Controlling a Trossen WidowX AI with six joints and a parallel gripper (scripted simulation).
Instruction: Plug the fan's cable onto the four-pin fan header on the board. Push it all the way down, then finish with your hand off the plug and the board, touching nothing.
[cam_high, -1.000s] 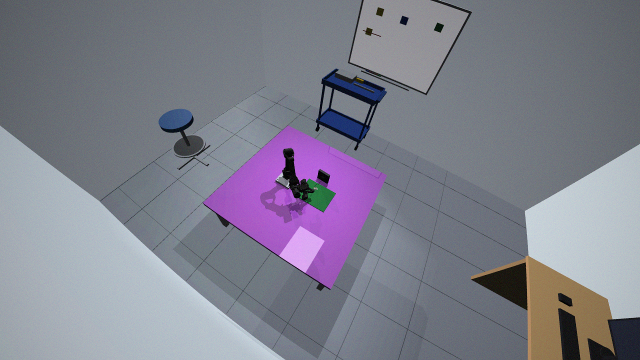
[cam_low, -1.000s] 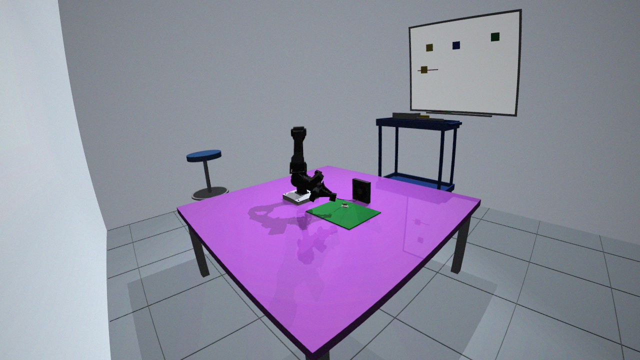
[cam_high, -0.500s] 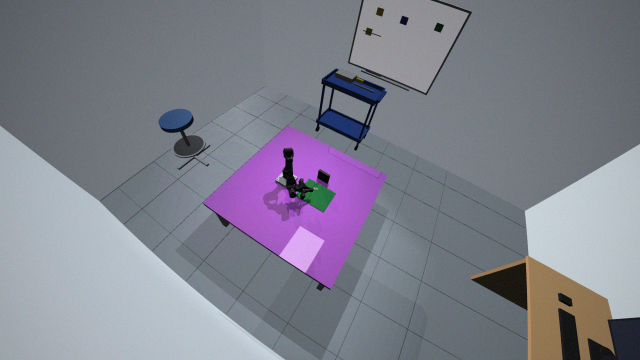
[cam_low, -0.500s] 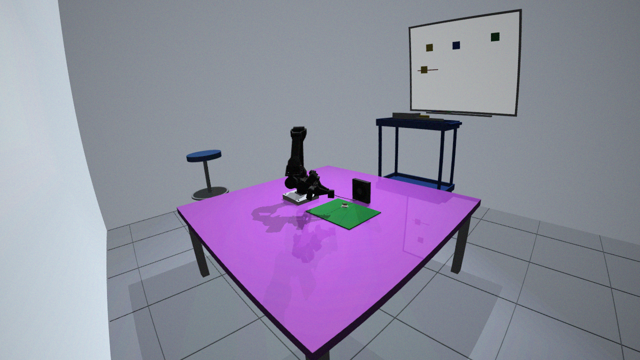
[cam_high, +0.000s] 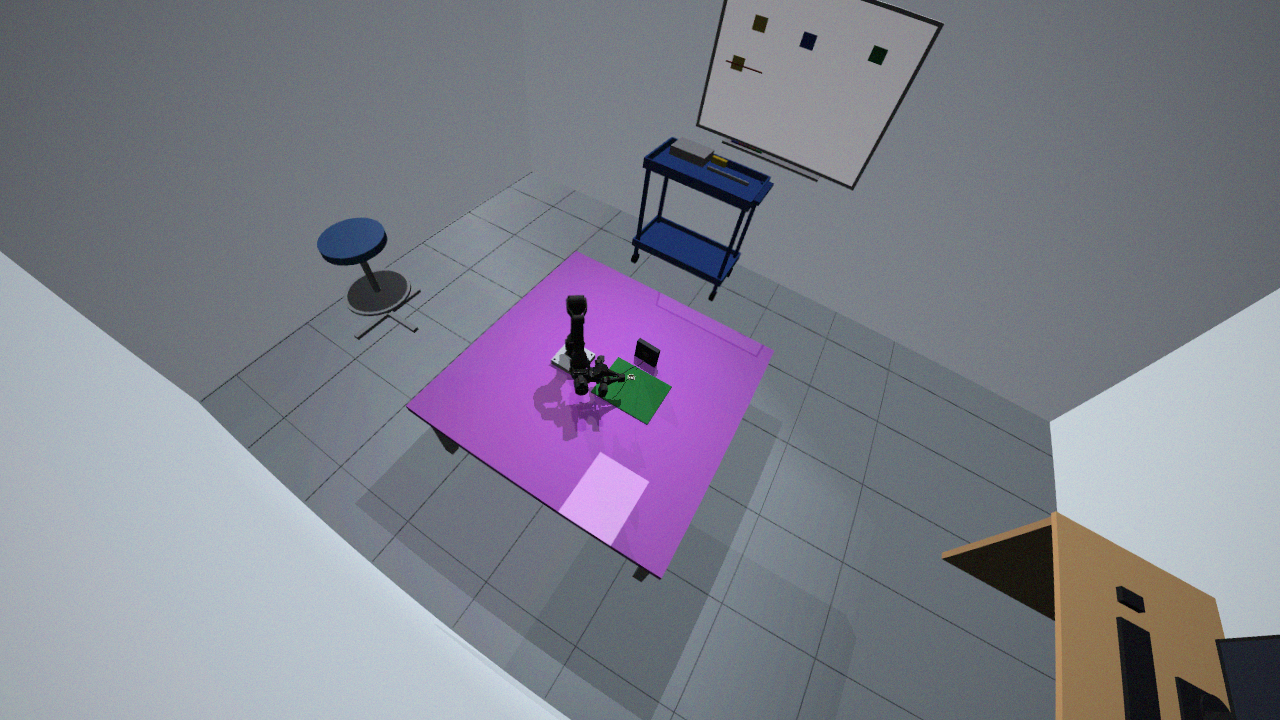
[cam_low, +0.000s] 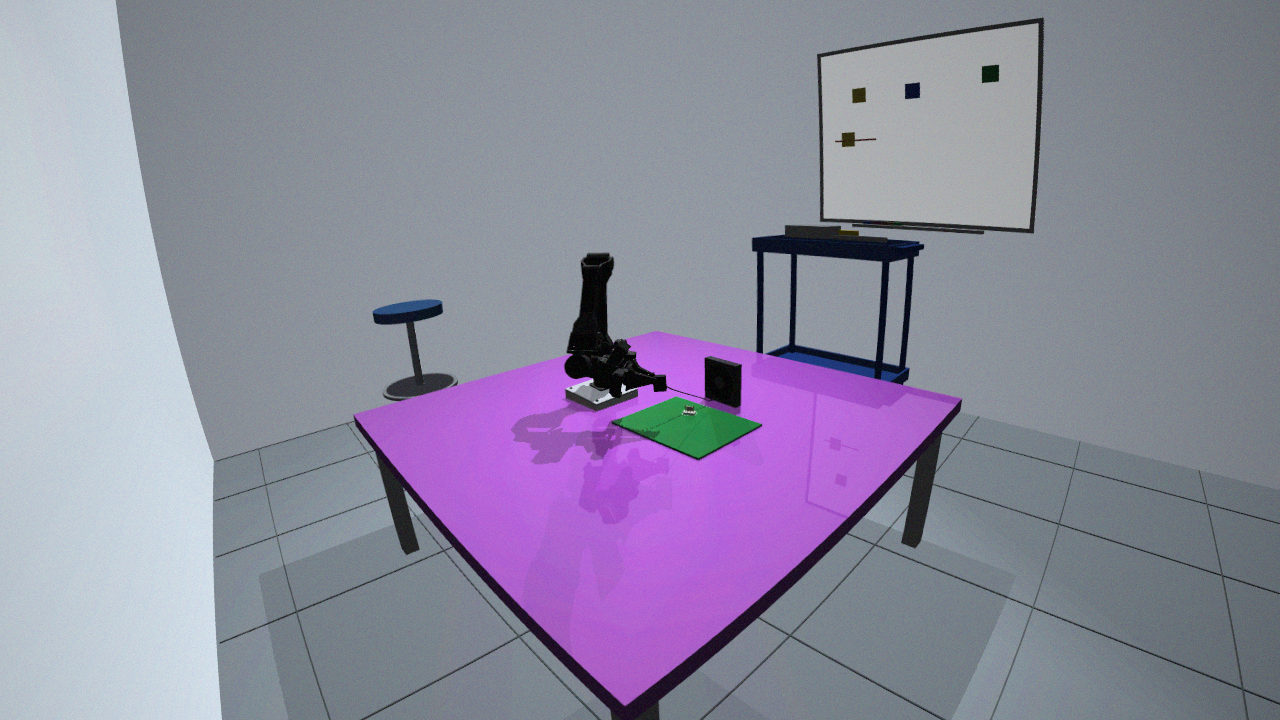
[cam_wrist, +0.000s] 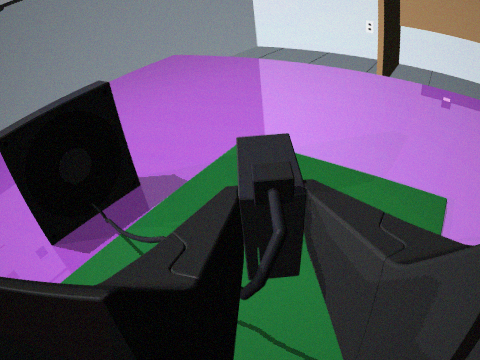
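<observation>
Right now the green board is 4 cm ahead of my gripper tip, 5 cm to the left of it and 14 cm below it. Round my gripper tip: black fan (23 cm to the left, 7 cm below); white four-pin header (10 cm to the left, 12 cm below); black fan plug (1 cm below).
</observation>
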